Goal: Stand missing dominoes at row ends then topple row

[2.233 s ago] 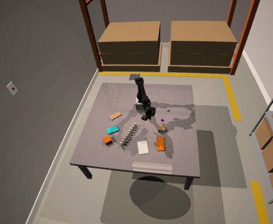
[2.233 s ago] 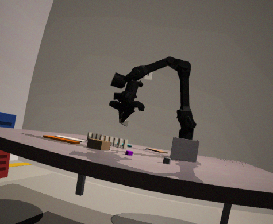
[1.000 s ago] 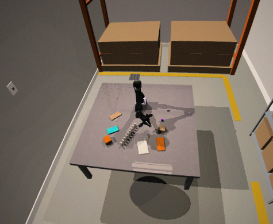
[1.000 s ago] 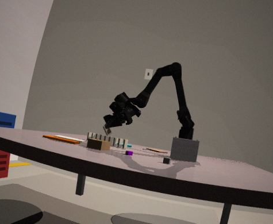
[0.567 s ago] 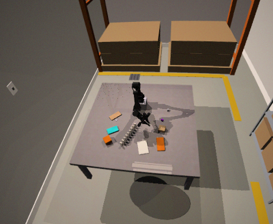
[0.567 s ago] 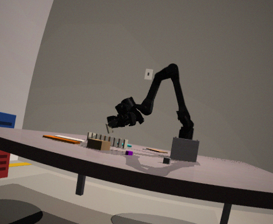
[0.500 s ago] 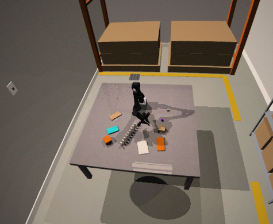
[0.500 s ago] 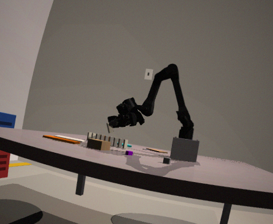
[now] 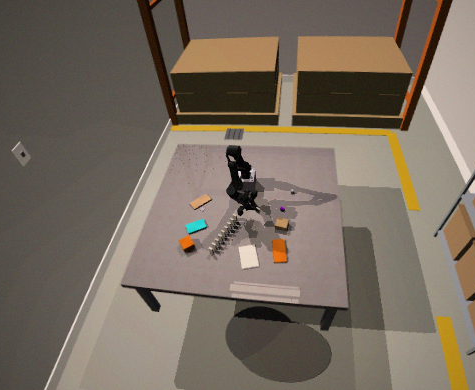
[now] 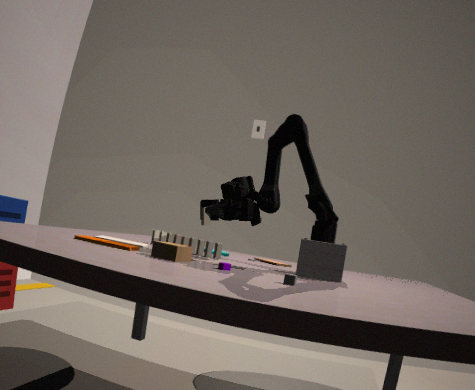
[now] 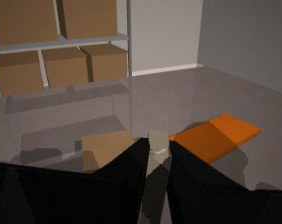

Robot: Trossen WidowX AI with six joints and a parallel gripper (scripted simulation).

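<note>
Now: the brown box 14 cm to the left of my gripper tip and 12 cm below it. From my gripper tip the other things lie so: orange slab (19 cm ahead, 16 cm to the left, 13 cm below); then small purple piece (13 cm behind, 13 cm to the left, 13 cm below); then cream sheet (26 cm ahead, 1 cm to the right, 13 cm below).
</note>
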